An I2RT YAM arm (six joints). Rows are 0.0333 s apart.
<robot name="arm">
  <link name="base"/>
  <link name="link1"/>
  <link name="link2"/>
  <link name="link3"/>
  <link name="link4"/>
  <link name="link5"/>
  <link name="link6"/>
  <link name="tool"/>
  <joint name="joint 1" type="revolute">
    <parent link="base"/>
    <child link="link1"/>
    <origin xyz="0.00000 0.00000 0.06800"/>
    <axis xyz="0 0 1"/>
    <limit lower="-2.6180" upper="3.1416"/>
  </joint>
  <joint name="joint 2" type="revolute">
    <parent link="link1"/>
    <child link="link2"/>
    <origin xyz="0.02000 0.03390 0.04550"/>
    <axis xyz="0 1 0"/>
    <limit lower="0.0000" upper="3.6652"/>
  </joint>
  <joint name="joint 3" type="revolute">
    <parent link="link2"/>
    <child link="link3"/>
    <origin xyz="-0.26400 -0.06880 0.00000"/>
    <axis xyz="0 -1 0"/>
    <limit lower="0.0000" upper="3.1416"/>
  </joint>
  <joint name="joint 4" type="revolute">
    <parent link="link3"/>
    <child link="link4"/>
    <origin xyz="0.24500 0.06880 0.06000"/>
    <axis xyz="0 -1 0"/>
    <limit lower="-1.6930" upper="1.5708"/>
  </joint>
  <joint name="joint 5" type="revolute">
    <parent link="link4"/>
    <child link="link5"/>
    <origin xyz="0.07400 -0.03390 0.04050"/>
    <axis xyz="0 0 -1"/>
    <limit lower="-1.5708" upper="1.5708"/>
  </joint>
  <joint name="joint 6" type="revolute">
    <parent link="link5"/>
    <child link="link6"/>
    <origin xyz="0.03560 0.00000 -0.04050"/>
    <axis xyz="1 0 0"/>
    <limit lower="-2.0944" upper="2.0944"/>
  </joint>
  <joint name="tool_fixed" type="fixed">
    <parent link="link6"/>
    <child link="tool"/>
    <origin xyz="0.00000 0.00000 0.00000" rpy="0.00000 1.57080 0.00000"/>
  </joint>
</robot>
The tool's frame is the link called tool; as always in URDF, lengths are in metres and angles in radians.
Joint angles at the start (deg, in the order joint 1, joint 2, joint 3, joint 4, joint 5, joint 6):
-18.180 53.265 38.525 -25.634 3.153 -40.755
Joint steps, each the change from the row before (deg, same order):
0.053 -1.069 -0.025 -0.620 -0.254 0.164
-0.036 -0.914 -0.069 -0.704 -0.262 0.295
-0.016 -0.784 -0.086 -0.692 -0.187 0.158
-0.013 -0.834 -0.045 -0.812 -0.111 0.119
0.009 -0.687 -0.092 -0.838 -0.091 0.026
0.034 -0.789 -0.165 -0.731 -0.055 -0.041
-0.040 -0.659 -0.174 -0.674 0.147 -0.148
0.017 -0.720 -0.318 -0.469 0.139 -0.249
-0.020 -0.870 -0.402 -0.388 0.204 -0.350
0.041 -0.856 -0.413 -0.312 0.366 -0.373
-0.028 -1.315 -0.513 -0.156 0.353 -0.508
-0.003 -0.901 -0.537 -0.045 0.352 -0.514
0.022 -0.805 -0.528 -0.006 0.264 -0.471
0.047 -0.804 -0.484 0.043 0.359 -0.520
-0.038 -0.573 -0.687 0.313 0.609 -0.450
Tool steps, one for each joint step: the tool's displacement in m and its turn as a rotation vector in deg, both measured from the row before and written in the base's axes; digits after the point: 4 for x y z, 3 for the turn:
-0.0031 0.0014 0.0022 0.140 -0.501 0.141
-0.0030 0.0010 0.0013 0.326 -0.270 -0.024
-0.0027 0.0010 0.0008 0.225 -0.088 0.027
-0.0029 0.0010 0.0010 0.160 -0.034 -0.004
-0.0027 0.0010 0.0002 0.150 0.205 0.062
-0.0028 0.0011 0.0002 0.038 0.102 0.102
-0.0026 0.0006 -0.0002 -0.137 0.250 -0.057
-0.0025 0.0008 -0.0006 -0.241 0.161 0.072
-0.0029 0.0008 -0.0006 -0.399 0.063 0.051
-0.0027 0.0008 -0.0006 -0.530 0.056 0.003
-0.0037 0.0009 0.0001 -0.777 -0.395 0.027
-0.0026 0.0006 -0.0009 -0.678 -0.079 0.051
-0.0022 0.0006 -0.0011 -0.579 -0.062 0.114
-0.0021 0.0006 -0.0008 -0.699 -0.113 0.092
-0.0015 0.0000 -0.0022 -0.744 0.073 -0.235

